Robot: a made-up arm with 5 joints. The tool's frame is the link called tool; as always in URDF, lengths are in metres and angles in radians. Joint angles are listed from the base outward.
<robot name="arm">
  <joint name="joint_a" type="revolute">
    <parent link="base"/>
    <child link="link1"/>
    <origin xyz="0 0 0.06"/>
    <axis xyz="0 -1 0"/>
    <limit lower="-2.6" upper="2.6"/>
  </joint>
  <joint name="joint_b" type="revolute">
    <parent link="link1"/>
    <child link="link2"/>
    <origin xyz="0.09 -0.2 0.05"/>
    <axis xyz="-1 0 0"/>
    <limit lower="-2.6" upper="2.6"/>
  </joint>
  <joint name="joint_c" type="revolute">
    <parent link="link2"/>
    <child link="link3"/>
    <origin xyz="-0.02 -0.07 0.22"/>
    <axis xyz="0 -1 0"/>
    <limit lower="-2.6" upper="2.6"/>
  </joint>
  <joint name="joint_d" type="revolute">
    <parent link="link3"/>
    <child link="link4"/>
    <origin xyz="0.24 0 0.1"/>
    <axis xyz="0 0 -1"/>
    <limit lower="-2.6" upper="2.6"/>
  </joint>
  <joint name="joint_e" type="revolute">
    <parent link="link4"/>
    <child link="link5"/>
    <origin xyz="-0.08 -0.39 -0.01"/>
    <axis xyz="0 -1 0"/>
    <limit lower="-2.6" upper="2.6"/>
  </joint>
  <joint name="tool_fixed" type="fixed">
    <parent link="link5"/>
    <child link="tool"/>
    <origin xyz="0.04 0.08 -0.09"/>
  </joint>
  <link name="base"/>
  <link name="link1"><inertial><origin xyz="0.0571 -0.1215 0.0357"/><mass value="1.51"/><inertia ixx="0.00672" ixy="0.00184" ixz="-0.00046" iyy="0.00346" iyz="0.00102" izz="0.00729"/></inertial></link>
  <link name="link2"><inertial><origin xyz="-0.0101 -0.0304 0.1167"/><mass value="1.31"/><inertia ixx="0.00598" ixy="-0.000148" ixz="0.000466" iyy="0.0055" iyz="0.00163" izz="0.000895"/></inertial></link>
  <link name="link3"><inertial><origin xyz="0.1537 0.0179 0.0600"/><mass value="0.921"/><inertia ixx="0.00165" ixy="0" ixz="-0.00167" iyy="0.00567" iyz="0" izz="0.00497"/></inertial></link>
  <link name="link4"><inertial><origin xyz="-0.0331 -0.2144 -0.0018"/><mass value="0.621"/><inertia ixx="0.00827" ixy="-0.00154" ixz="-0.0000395" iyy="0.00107" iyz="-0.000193" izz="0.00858"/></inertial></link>
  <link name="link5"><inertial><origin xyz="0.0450 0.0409 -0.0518"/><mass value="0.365"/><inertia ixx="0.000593" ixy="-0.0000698" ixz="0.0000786" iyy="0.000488" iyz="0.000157" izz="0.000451"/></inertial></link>
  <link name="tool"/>
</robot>
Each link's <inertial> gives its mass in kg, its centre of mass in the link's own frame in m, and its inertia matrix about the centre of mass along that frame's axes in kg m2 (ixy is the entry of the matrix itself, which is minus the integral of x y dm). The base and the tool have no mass. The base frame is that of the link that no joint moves.
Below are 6 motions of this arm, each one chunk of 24 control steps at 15 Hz.
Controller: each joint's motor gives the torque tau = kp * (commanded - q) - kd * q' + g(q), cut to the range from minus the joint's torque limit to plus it. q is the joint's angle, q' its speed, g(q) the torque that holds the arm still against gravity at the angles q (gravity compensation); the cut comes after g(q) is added. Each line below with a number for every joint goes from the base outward.
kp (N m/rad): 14 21 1.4 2.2 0.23
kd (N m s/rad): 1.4 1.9 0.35 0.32 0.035
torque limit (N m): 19 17 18 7.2 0.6
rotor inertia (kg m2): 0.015 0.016 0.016 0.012 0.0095
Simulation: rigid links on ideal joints. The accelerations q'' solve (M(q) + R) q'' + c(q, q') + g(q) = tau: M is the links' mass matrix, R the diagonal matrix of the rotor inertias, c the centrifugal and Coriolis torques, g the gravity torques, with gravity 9.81 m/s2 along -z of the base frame. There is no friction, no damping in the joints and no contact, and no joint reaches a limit. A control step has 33 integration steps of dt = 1/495 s. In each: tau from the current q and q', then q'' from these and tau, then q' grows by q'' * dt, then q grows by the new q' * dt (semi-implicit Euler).
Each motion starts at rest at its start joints. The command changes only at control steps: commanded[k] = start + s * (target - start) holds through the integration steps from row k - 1 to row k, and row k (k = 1, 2, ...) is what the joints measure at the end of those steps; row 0 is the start. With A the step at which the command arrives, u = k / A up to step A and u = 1 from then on. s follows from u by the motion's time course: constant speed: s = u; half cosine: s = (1 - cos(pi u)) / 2; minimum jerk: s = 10 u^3 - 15 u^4 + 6 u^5; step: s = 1 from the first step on.
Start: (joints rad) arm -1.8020 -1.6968 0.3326 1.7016 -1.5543
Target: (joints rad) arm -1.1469 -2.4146 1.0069 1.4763 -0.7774
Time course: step
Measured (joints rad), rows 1 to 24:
1: -1.4923 -1.9268 0.5009 1.8599 -1.4803
2: -1.2700 -2.1451 0.7125 1.9297 -1.4140
3: -1.1941 -2.3051 0.8276 1.9052 -1.3699
4: -1.1793 -2.4187 0.8751 1.8283 -1.3212
5: -1.1794 -2.4821 0.8975 1.7165 -1.2561
6: -1.1778 -2.4990 0.9187 1.5863 -1.1716
7: -1.1718 -2.4854 0.9463 1.4591 -1.0675
8: -1.1635 -2.4608 0.9769 1.3545 -0.9466
9: -1.1554 -2.4385 1.0035 1.2829 -0.8154
10: -1.1492 -2.4235 1.0215 1.2457 -0.6845
11: -1.1454 -2.4161 1.0304 1.2386 -0.5665
12: -1.1439 -2.4144 1.0320 1.2547 -0.4725
13: -1.1442 -2.4155 1.0291 1.2863 -0.4106
14: -1.1454 -2.4174 1.0243 1.3265 -0.3839
15: -1.1469 -2.4185 1.0195 1.3692 -0.3915
16: -1.1480 -2.4181 1.0155 1.4102 -0.4292
17: -1.1484 -2.4165 1.0127 1.4467 -0.4902
18: -1.1482 -2.4143 1.0110 1.4769 -0.5667
19: -1.1477 -2.4122 1.0099 1.5004 -0.6504
20: -1.1470 -2.4106 1.0092 1.5173 -0.7334
21: -1.1466 -2.4098 1.0084 1.5281 -0.8092
22: -1.1464 -2.4097 1.0076 1.5334 -0.8725
23: -1.1464 -2.4101 1.0067 1.5341 -0.9200
24: -1.1465 -2.4109 1.0059 1.5310 -0.9502

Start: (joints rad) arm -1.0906 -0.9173 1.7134 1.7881 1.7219
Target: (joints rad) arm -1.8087 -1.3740 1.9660 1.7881 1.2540
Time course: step
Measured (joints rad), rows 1 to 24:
1: -1.2431 -0.9998 1.7822 1.8134 1.7290
2: -1.5385 -1.1557 1.8349 1.8722 1.7209
3: -1.7735 -1.2866 1.7975 1.9356 1.6817
4: -1.8662 -1.3686 1.7273 1.9807 1.6127
5: -1.8673 -1.4107 1.6740 2.0017 1.5291
6: -1.8426 -1.4223 1.6503 1.9978 1.4481
7: -1.8231 -1.4133 1.6537 1.9727 1.3783
8: -1.8133 -1.3950 1.6788 1.9347 1.3211
9: -1.8095 -1.3770 1.7192 1.8921 1.2754
10: -1.8083 -1.3655 1.7681 1.8508 1.2399
11: -1.8079 -1.3619 1.8192 1.8143 1.2132
12: -1.8079 -1.3643 1.8677 1.7838 1.1941
13: -1.8078 -1.3696 1.9106 1.7598 1.1815
14: -1.8077 -1.3747 1.9462 1.7424 1.1745
15: -1.8077 -1.3780 1.9739 1.7314 1.1723
16: -1.8078 -1.3792 1.9940 1.7267 1.1743
17: -1.8080 -1.3788 2.0069 1.7275 1.1797
18: -1.8083 -1.3776 2.0136 1.7331 1.1878
19: -1.8085 -1.3762 2.0151 1.7421 1.1979
20: -1.8086 -1.3751 2.0127 1.7533 1.2093
21: -1.8087 -1.3742 2.0076 1.7653 1.2215
22: -1.8087 -1.3737 2.0008 1.7769 1.2339
23: -1.8086 -1.3734 1.9931 1.7871 1.2458
24: -1.8086 -1.3733 1.9854 1.7955 1.2568

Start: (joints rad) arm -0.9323 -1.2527 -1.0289 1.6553 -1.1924
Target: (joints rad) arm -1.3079 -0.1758 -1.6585 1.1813 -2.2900
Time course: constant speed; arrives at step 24
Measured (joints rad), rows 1 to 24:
1: -0.9402 -1.2344 -1.0307 1.6415 -1.1922
2: -0.9531 -1.2006 -1.0356 1.6177 -1.1946
3: -0.9670 -1.1596 -1.0440 1.5917 -1.2026
4: -0.9807 -1.1157 -1.0558 1.5672 -1.2181
5: -0.9944 -1.0706 -1.0706 1.5456 -1.2422
6: -1.0084 -1.0251 -1.0882 1.5270 -1.2754
7: -1.0229 -0.9794 -1.1084 1.5112 -1.3175
8: -1.0379 -0.9337 -1.1308 1.4973 -1.3677
9: -1.0532 -0.8880 -1.1551 1.4848 -1.4247
10: -1.0688 -0.8424 -1.1809 1.4728 -1.4868
11: -1.0845 -0.7968 -1.2079 1.4608 -1.5523
12: -1.1003 -0.7513 -1.2357 1.4482 -1.6193
13: -1.1162 -0.7059 -1.2640 1.4349 -1.6860
14: -1.1321 -0.6607 -1.2927 1.4204 -1.7508
15: -1.1481 -0.6156 -1.3214 1.4046 -1.8127
16: -1.1642 -0.5706 -1.3501 1.3874 -1.8709
17: -1.1802 -0.5258 -1.3787 1.3690 -1.9251
18: -1.1963 -0.4811 -1.4070 1.3494 -1.9752
19: -1.2123 -0.4364 -1.4350 1.3288 -2.0215
20: -1.2283 -0.3918 -1.4628 1.3074 -2.0648
21: -1.2442 -0.3473 -1.4902 1.2854 -2.1056
22: -1.2600 -0.3027 -1.5173 1.2632 -2.1447
23: -1.2758 -0.2581 -1.5442 1.2410 -2.1831
24: -1.2915 -0.2134 -1.5708 1.2190 -2.2213

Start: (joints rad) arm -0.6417 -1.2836 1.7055 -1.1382 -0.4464
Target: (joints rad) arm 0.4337 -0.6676 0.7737 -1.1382 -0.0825
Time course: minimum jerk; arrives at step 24
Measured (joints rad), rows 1 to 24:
1: -0.6415 -1.2835 1.7055 -1.1381 -0.4464
2: -0.6395 -1.2830 1.7053 -1.1375 -0.4466
3: -0.6335 -1.2813 1.7045 -1.1353 -0.4470
4: -0.6206 -1.2770 1.7028 -1.1302 -0.4481
5: -0.5989 -1.2691 1.6995 -1.1212 -0.4499
6: -0.5671 -1.2563 1.6937 -1.1078 -0.4526
7: -0.5249 -1.2381 1.6842 -1.0905 -0.4559
8: -0.4726 -1.2140 1.6692 -1.0702 -0.4596
9: -0.4110 -1.1843 1.6469 -1.0484 -0.4629
10: -0.3417 -1.1495 1.6152 -1.0266 -0.4650
11: -0.2665 -1.1102 1.5721 -1.0069 -0.4650
12: -0.1875 -1.0676 1.5164 -0.9910 -0.4618
13: -0.1070 -1.0225 1.4476 -0.9810 -0.4542
14: -0.0274 -0.9756 1.3668 -0.9787 -0.4411
15: 0.0490 -0.9275 1.2763 -0.9860 -0.4214
16: 0.1208 -0.8787 1.1794 -1.0041 -0.3941
17: 0.1865 -0.8297 1.0805 -1.0333 -0.3584
18: 0.2456 -0.7813 0.9840 -1.0732 -0.3138
19: 0.2979 -0.7350 0.8940 -1.1221 -0.2606
20: 0.3431 -0.6927 0.8141 -1.1776 -0.1998
21: 0.3810 -0.6564 0.7471 -1.2362 -0.1335
22: 0.4113 -0.6278 0.6947 -1.2937 -0.0647
23: 0.4339 -0.6082 0.6576 -1.3457 0.0025
24: 0.4489 -0.5974 0.6352 -1.3873 0.0638

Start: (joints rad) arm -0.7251 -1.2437 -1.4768 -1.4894 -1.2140
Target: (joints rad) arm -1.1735 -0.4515 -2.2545 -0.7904 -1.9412
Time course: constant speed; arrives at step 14
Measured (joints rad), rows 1 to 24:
1: -0.7339 -1.2248 -1.4754 -1.5070 -1.2139
2: -0.7513 -1.1875 -1.4739 -1.5316 -1.2128
3: -0.7739 -1.1404 -1.4738 -1.5463 -1.2120
4: -0.8002 -1.0882 -1.4762 -1.5429 -1.2151
5: -0.8297 -1.0331 -1.4817 -1.5187 -1.2265
6: -0.8619 -0.9760 -1.4913 -1.4747 -1.2509
7: -0.8962 -0.9174 -1.5058 -1.4136 -1.2918
8: -0.9320 -0.8577 -1.5266 -1.3393 -1.3512
9: -0.9687 -0.7972 -1.5553 -1.2560 -1.4290
10: -1.0055 -0.7364 -1.5937 -1.1681 -1.5226
11: -1.0421 -0.6756 -1.6432 -1.0796 -1.6270
12: -1.0779 -0.6152 -1.7049 -0.9943 -1.7354
13: -1.1129 -0.5556 -1.7786 -0.9154 -1.8406
14: -1.1469 -0.4972 -1.8634 -0.8456 -1.9359
15: -1.1722 -0.4576 -1.9621 -0.7731 -2.0105
16: -1.1852 -0.4375 -2.0711 -0.7080 -2.0564
17: -1.1886 -0.4285 -2.1807 -0.6638 -2.0738
18: -1.1870 -0.4257 -2.2815 -0.6446 -2.0673
19: -1.1844 -0.4266 -2.3673 -0.6481 -2.0435
20: -1.1828 -0.4297 -2.4353 -0.6694 -2.0086
21: -1.1827 -0.4337 -2.4856 -0.7024 -1.9682
22: -1.1837 -0.4378 -2.5199 -0.7411 -1.9264
23: -1.1852 -0.4414 -2.5407 -0.7800 -1.8864
24: -1.1866 -0.4443 -2.5504 -0.8150 -1.8507

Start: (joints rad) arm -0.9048 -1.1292 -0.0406 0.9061 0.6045
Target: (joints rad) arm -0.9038 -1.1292 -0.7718 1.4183 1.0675
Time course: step
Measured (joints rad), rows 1 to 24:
1: -0.8929 -1.1410 -0.0813 0.9437 0.6310
2: -0.8886 -1.1518 -0.1662 1.0219 0.6860
3: -0.8961 -1.1535 -0.2692 1.1175 0.7532
4: -0.9060 -1.1484 -0.3766 1.2177 0.8261
5: -0.9118 -1.1393 -0.4798 1.3129 0.9016
6: -0.9123 -1.1289 -0.5734 1.3964 0.9779
7: -0.9093 -1.1197 -0.6537 1.4651 1.0524
8: -0.9056 -1.1134 -0.7187 1.5175 1.1217
9: -0.9029 -1.1102 -0.7682 1.5529 1.1817
10: -0.9018 -1.1097 -0.8035 1.5716 1.2292
11: -0.9020 -1.1111 -0.8265 1.5750 1.2621
12: -0.9028 -1.1139 -0.8394 1.5652 1.2795
13: -0.9037 -1.1173 -0.8442 1.5452 1.2816
14: -0.9044 -1.1209 -0.8427 1.5183 1.2696
15: -0.9048 -1.1245 -0.8365 1.4880 1.2457
16: -0.9052 -1.1279 -0.8272 1.4574 1.2127
17: -0.9054 -1.1307 -0.8163 1.4290 1.1739
18: -0.9057 -1.1331 -0.8051 1.4048 1.1327
19: -0.9060 -1.1348 -0.7946 1.3861 1.0926
20: -0.9062 -1.1358 -0.7854 1.3733 1.0563
21: -0.9063 -1.1361 -0.7780 1.3665 1.0261
22: -0.9061 -1.1358 -0.7723 1.3651 1.0036
23: -0.9058 -1.1350 -0.7682 1.3683 0.9892
24: -0.9053 -1.1338 -0.7656 1.3751 0.9830

